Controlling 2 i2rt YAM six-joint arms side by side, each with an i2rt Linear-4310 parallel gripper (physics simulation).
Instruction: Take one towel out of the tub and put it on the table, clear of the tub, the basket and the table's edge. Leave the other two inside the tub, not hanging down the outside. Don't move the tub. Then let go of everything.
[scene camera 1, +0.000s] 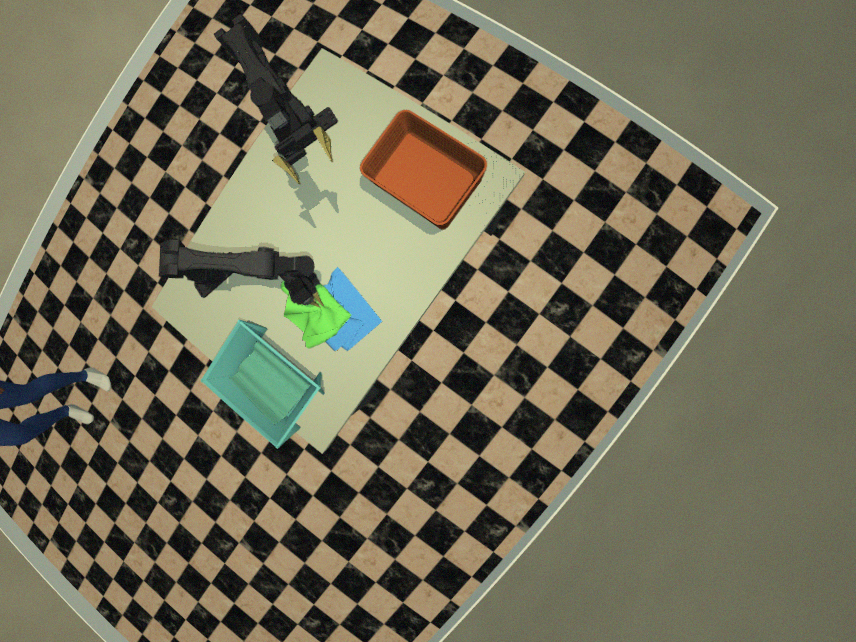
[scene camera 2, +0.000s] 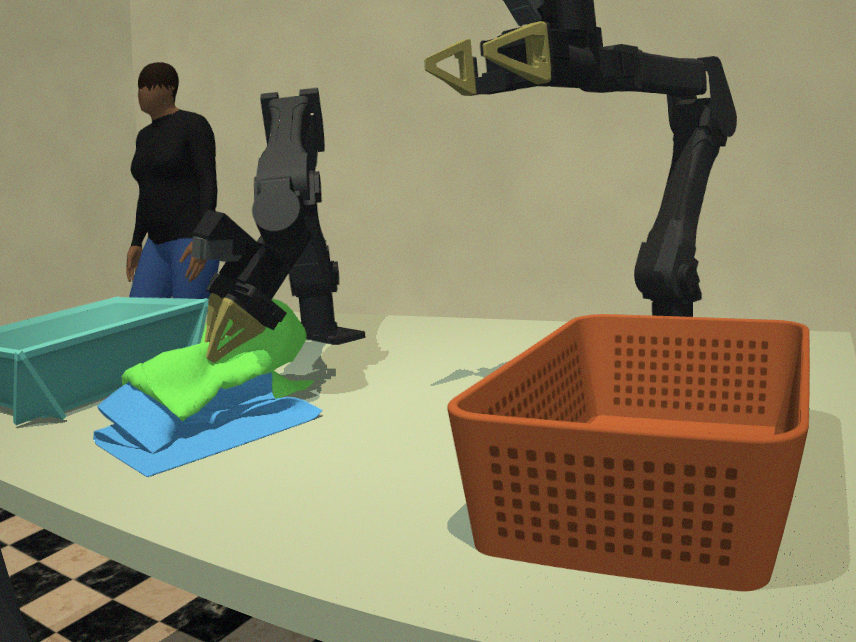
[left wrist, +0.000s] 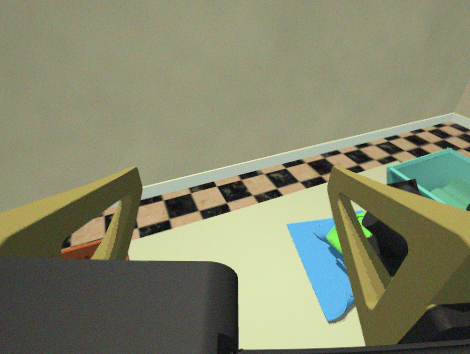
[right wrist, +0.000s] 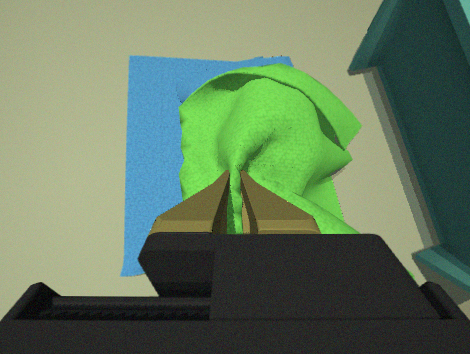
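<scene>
The green towel (scene camera 1: 314, 324) (scene camera 2: 186, 380) (right wrist: 280, 115) lies bunched partly over the blue towel (scene camera 1: 356, 307) (scene camera 2: 235, 431) (left wrist: 315, 255) (right wrist: 150, 150), which lies partly folded on the table (scene camera 1: 387, 255) (scene camera 2: 387, 497). Both are outside the teal tub (scene camera 1: 224, 355) (scene camera 2: 103, 366) (right wrist: 425, 125). My right gripper (scene camera 1: 318, 301) (scene camera 2: 210, 357) (right wrist: 235, 177) is shut on a pinch of the green towel, low over the blue one. My left gripper (scene camera 1: 315, 170) (scene camera 2: 456, 56) (left wrist: 234, 177) is open, empty and high above the table. A teal-green, wavy cloth (scene camera 1: 273, 380) shows inside the tub.
An orange basket (scene camera 1: 442, 145) (scene camera 2: 608, 442) (left wrist: 85, 249) stands on the table, well apart from the towels. The tub is close beside the green towel. The table's edge runs beyond the blue towel. A person (scene camera 2: 172, 172) stands behind the tub in scene camera 2.
</scene>
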